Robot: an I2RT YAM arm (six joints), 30 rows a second.
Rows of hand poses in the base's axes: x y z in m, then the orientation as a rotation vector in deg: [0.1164 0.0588 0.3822 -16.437 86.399 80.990]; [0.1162 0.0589 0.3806 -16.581 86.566 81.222]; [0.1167 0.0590 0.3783 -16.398 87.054 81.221]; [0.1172 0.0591 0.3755 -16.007 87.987 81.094]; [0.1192 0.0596 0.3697 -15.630 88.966 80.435]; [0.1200 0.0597 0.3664 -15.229 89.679 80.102]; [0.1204 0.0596 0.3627 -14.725 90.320 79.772]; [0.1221 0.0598 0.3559 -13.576 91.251 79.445]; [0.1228 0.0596 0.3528 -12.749 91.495 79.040]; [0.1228 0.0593 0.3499 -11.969 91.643 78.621]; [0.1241 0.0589 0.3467 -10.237 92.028 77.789]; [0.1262 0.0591 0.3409 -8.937 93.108 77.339]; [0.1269 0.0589 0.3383 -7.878 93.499 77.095]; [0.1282 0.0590 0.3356 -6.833 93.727 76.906]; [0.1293 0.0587 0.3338 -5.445 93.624 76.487]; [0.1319 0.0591 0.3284 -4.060 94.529 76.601]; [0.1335 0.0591 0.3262 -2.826 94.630 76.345]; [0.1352 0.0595 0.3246 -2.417 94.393 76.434]
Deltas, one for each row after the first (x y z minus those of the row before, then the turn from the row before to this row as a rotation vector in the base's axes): [-0.0002 0.0001 -0.0016 -0.045 0.148 0.272]; [0.0005 0.0001 -0.0023 -0.188 0.429 -0.013]; [0.0005 0.0001 -0.0028 -0.399 0.791 -0.131]; [0.0020 0.0005 -0.0058 -0.680 0.616 -0.468]; [0.0008 0.0001 -0.0033 -0.372 0.561 -0.312]; [0.0004 -0.0001 -0.0037 -0.290 0.555 -0.381]; [0.0017 0.0002 -0.0068 -0.176 1.042 -0.689]; [0.0007 -0.0002 -0.0031 0.010 0.377 -0.694]; [0.0000 -0.0003 -0.0029 0.033 0.284 -0.695]; [0.0013 -0.0004 -0.0032 0.092 0.721 -1.460]; [0.0021 0.0002 -0.0058 -0.237 1.206 -0.791]; [0.0007 -0.0002 -0.0026 0.110 0.662 -0.675]; [0.0013 0.0001 -0.0027 0.213 0.556 -0.667]; [0.0011 -0.0003 -0.0018 0.388 0.382 -1.092]; [0.0026 0.0004 -0.0054 0.195 1.328 -0.479]; [0.0016 0.0000 -0.0022 0.308 0.538 -0.838]; [0.0017 0.0004 -0.0016 0.323 0.027 -0.240]
